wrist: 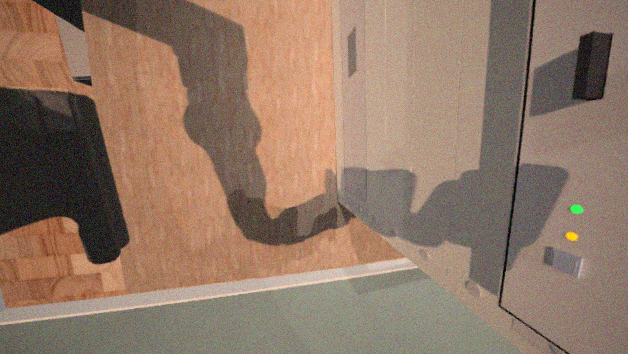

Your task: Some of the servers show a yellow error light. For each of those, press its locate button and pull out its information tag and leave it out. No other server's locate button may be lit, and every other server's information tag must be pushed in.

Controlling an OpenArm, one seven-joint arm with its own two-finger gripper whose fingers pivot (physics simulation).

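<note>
A server front shows at the right edge of the wrist view. It has a green light and a yellow light just below it. A small grey block sticks out under the lights; I cannot tell whether it is the locate button or the information tag. A black handle-like block stands out near the top of the front. A black finger of my gripper shows at the left, well apart from the server. The other finger is not visible. The gripper is open and holds nothing visible.
Beige rack side panels stand left of the server front, with a small dark rectangle on them. The arm's shadow falls across the wooden floor and the panels. A green wall with a pale skirting strip runs along the bottom.
</note>
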